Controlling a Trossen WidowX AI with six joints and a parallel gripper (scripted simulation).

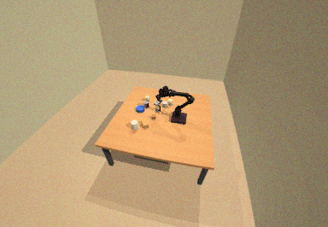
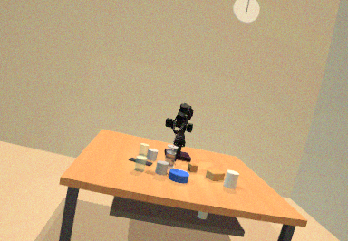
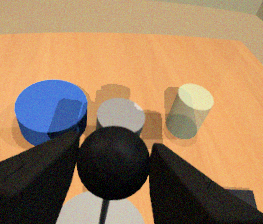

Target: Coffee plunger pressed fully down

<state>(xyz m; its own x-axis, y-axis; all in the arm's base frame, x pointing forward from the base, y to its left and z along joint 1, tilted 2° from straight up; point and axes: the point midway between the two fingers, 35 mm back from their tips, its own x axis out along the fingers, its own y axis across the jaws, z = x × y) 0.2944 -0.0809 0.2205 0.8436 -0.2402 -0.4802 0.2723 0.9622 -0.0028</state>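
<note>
The coffee press lies 120 mm below my gripper tip, 20 mm behind it and 10 mm to the left of it. From my gripper tip the other things lie so: blue disc: 220 mm below, 220 mm ahead, 50 mm to the left.
</note>
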